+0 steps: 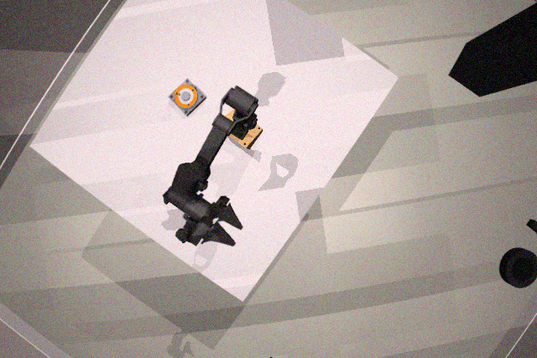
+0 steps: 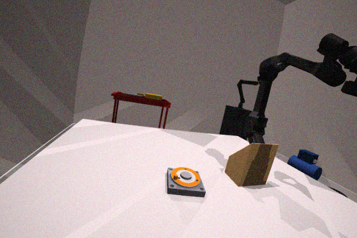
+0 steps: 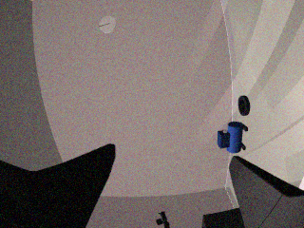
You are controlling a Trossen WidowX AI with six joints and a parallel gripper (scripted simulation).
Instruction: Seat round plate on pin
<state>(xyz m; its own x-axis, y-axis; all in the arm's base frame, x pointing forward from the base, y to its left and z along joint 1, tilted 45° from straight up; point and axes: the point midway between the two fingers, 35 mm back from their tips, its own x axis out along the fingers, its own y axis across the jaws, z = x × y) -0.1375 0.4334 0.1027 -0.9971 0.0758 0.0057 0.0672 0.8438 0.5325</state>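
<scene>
Now: gripper tip 510 mm short of the square grey base, 500 mm above it and 250 mm to the left of it.
</scene>
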